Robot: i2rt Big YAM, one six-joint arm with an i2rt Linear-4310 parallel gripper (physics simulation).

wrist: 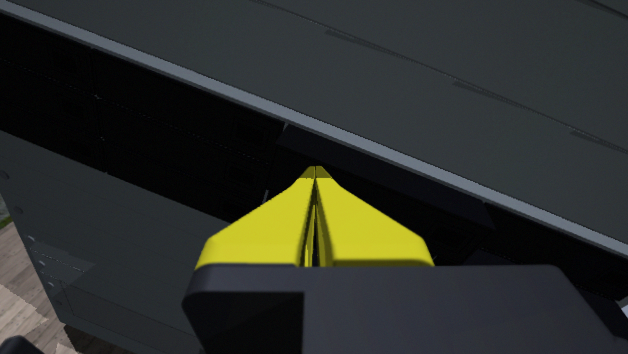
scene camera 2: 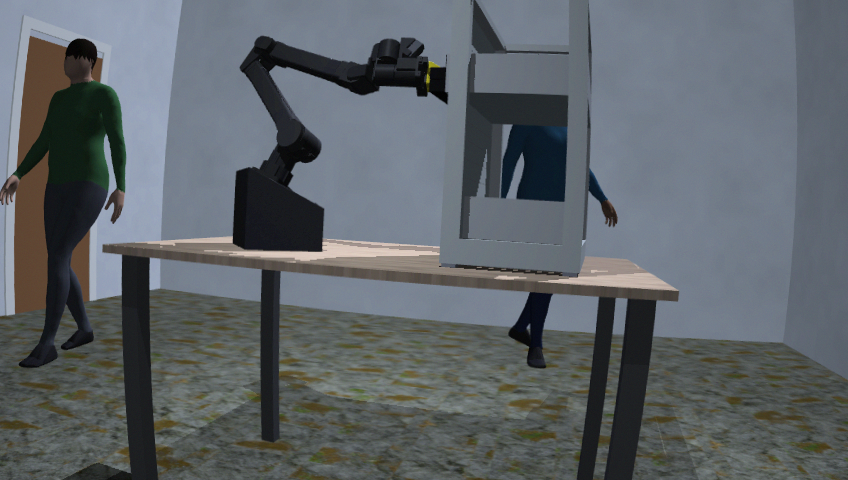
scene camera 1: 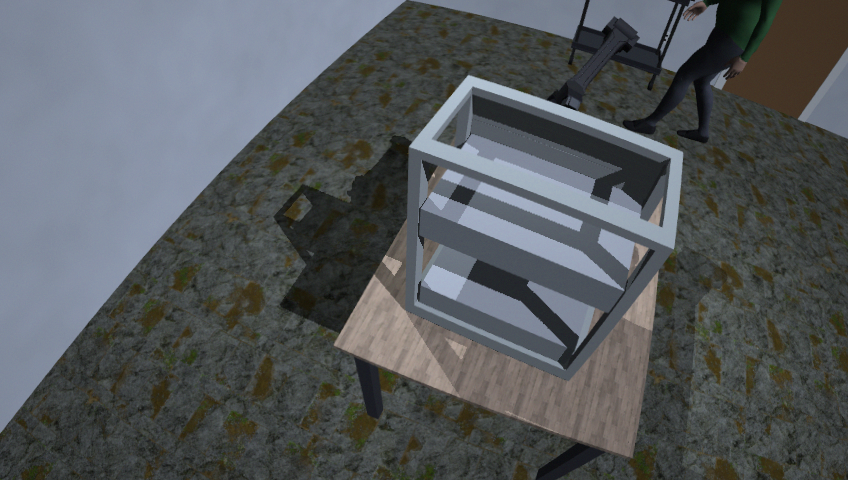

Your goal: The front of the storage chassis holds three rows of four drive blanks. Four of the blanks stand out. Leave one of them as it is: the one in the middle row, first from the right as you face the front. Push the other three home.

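Places are measured from the arm's base along level axes (x right, y ahead, z up), in centimetres.
Where they show: gripper, between the fingertips: [wrist: 315,177]; arm's base, origin of its link: [scene camera 2: 270,184].
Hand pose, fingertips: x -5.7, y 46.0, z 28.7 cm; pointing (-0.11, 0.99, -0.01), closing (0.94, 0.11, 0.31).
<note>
Each offset is from my fingertips to the centre of the thing. "*": to the spot under its first point. Level surfaces: height alone.
In the wrist view, the storage chassis [wrist: 150,65] shows its dark front, with rows of black drive blanks under a pale top lip. A blank @[dx +3.7, dy +5.8, dz -0.4 cm] [wrist: 380,172] in the top row, second from the right, stands out; its upper face shows. Lower, in the first column from the right, another blank @[* dx +11.1, dy +0.8, dz -1.9 cm] [wrist: 492,258] stands out, apparently in the middle row; my gripper body partly covers it. My gripper [wrist: 315,177] [scene camera 2: 433,67] is shut and empty. Its tips are at the left part of the top-row blank; contact cannot be told. The lower rows are very dark and partly hidden.
A grey rack frame [scene camera 1: 547,189] [scene camera 2: 458,178] stands on the wooden table @[dz -44.9 cm] [scene camera 1: 505,383] [scene camera 2: 380,265]. The black arm base [scene camera 2: 276,214] is in front of it. A person in green [scene camera 2: 80,130] [scene camera 1: 737,26] and one in blue [scene camera 2: 538,157] stand beyond the table.
</note>
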